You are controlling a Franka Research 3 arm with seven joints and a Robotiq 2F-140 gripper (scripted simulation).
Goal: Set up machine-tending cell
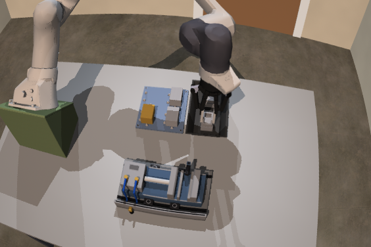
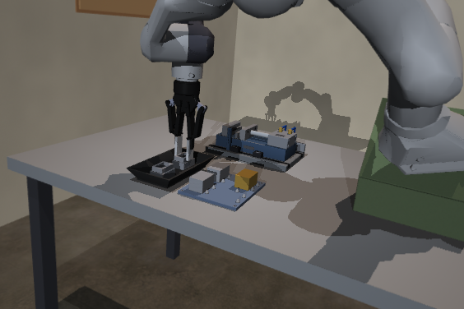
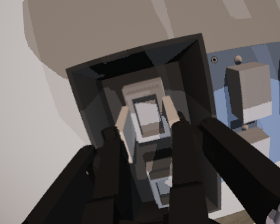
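Right now my hand is 120 mm past the aluminium blank, 20 mm to the right of it and 40 mm above it. Round my hand: brass blank (210 mm behind, 30 mm to the left, 40 mm below); blue vise (140 mm behind, 260 mm to the right, 30 mm below).
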